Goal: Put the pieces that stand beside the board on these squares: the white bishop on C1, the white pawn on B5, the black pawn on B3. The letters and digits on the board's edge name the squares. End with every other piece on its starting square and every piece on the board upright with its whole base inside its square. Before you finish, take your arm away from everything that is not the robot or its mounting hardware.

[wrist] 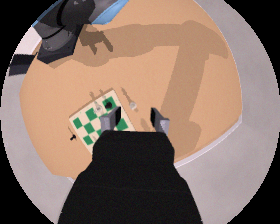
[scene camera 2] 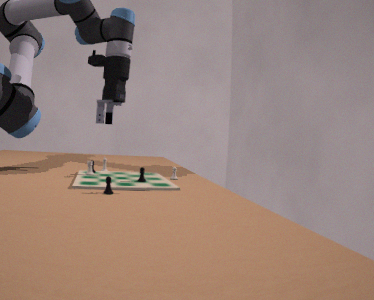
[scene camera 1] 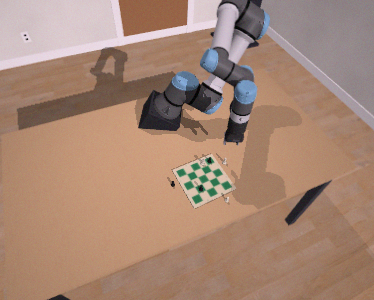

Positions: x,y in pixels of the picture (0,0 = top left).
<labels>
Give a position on a green-and-cream chessboard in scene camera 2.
120,180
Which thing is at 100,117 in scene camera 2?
My gripper.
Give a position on a green-and-cream chessboard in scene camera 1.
215,182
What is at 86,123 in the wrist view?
A green-and-cream chessboard.
</labels>
